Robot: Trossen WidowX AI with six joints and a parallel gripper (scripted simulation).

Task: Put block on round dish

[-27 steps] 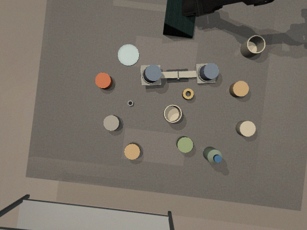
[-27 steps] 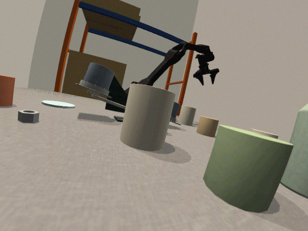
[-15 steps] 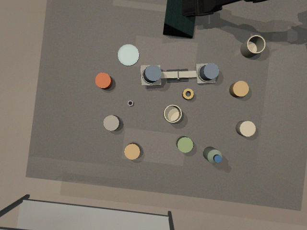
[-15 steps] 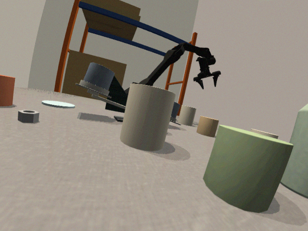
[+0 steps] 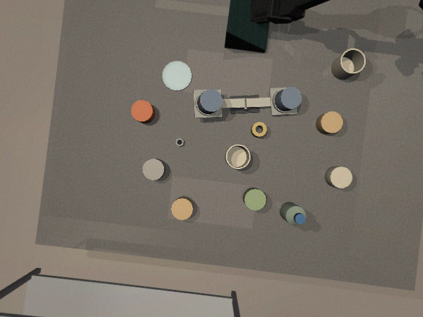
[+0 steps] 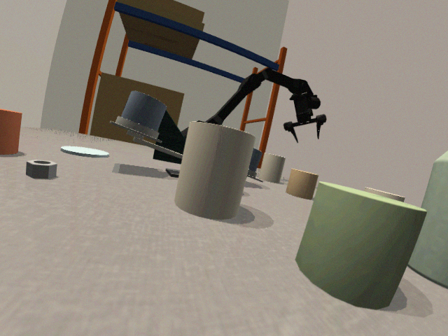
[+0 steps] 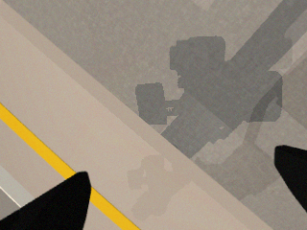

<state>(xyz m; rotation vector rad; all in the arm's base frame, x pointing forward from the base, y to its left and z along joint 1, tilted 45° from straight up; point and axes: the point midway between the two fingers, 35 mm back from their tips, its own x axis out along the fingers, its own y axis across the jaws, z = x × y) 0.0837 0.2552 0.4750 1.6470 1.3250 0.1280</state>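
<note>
Now: gripper tip 17 cm short of the mint-green block, 42 cm to the left of it and 16 cm above it. Also, from my gripper tip: blue-grey cup 18 cm ahead, 69 cm to the right, 9 cm below; then green cup 49 cm ahead, 51 cm to the right, 16 cm below; then balance 18 cm ahead, 55 cm to the right, 16 cm below.
</note>
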